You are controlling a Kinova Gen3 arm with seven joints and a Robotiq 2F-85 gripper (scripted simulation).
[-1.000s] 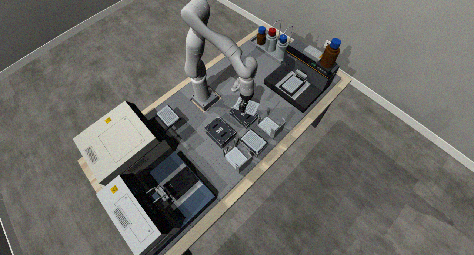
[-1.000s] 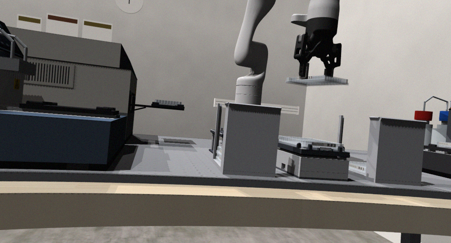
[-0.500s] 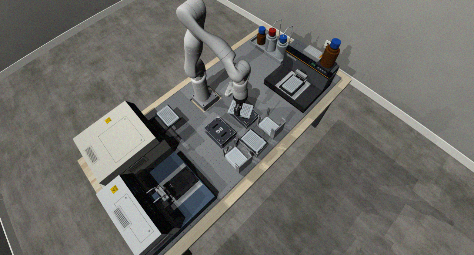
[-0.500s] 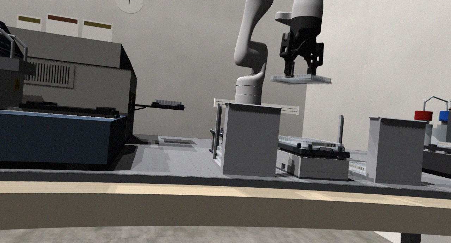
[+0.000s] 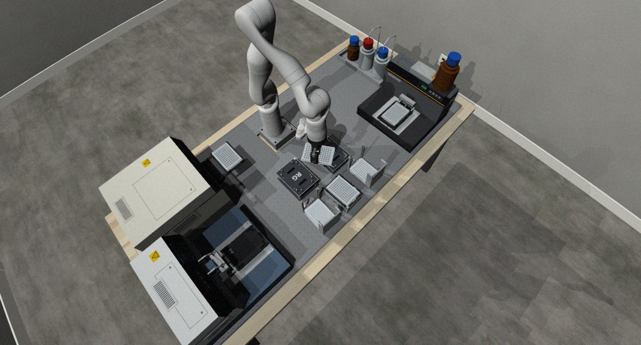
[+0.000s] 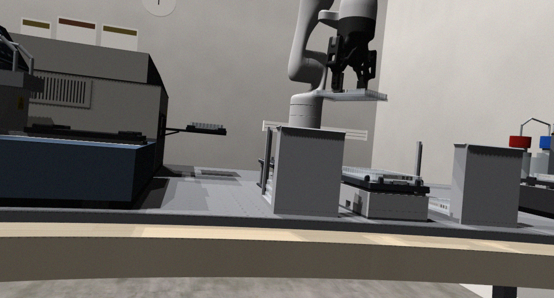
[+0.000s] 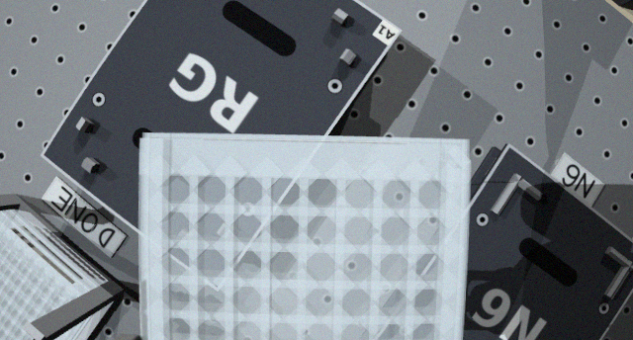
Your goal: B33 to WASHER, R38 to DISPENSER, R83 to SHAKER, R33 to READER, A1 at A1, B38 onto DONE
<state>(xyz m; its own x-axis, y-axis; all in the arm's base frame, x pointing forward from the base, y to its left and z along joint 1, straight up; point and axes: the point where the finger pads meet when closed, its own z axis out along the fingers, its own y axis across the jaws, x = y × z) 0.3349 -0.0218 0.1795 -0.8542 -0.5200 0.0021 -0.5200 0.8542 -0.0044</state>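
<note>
My gripper is now 30 mm short of the washer manifold, 570 mm to the left of it and 60 mm above it. The rest, counted from my hand: plate R83: 150 mm ahead, 160 mm below; RG nest: 50 mm behind, 90 mm to the right, 160 mm below; plate B33: 10 mm below.
</note>
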